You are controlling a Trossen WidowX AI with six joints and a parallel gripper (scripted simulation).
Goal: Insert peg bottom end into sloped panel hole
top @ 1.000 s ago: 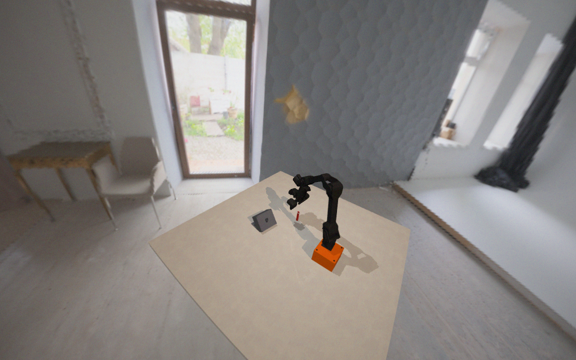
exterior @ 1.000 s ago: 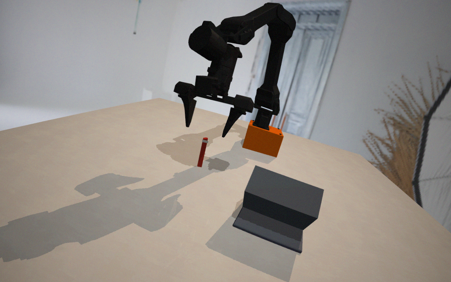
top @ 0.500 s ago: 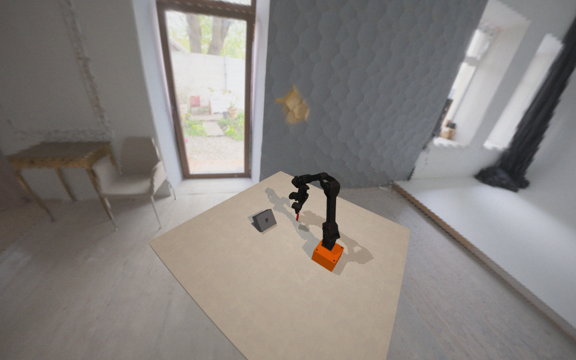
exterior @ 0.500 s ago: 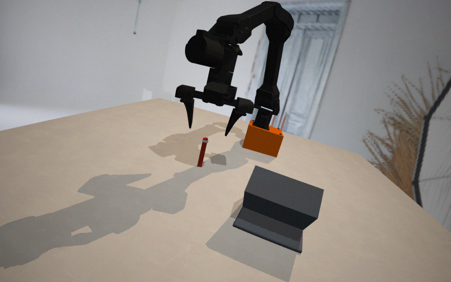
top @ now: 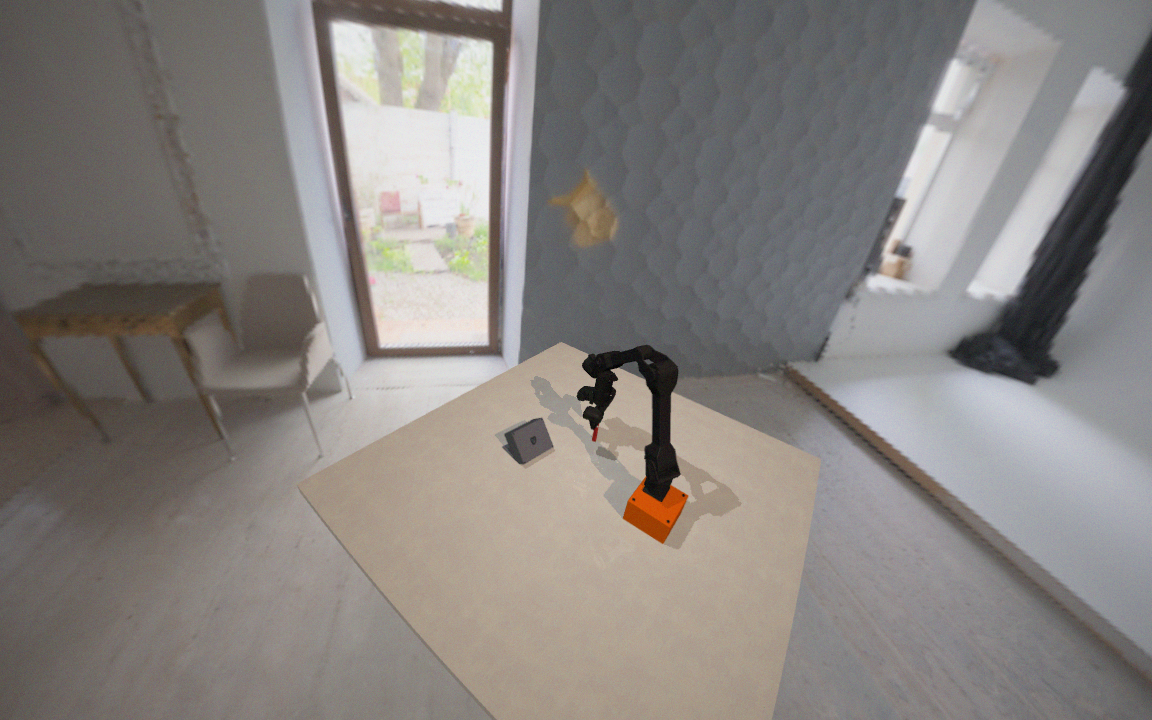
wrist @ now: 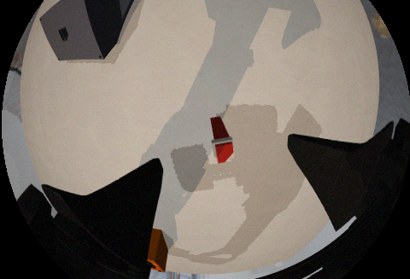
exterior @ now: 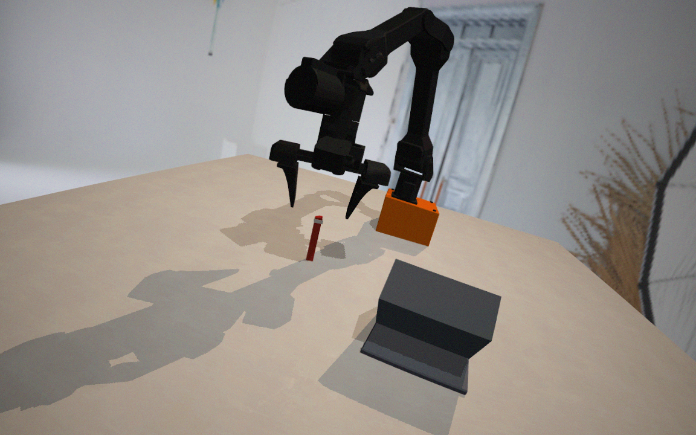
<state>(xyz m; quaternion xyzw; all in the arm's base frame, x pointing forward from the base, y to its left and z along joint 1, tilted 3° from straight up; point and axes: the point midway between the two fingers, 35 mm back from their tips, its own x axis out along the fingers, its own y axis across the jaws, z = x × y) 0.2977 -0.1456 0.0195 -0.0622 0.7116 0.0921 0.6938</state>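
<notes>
The red peg is 30 mm below my gripper tip. From my gripper tip the other things lie so: sloped dark grey panel (190 mm to the left, 140 mm ahead, 40 mm below).
</notes>
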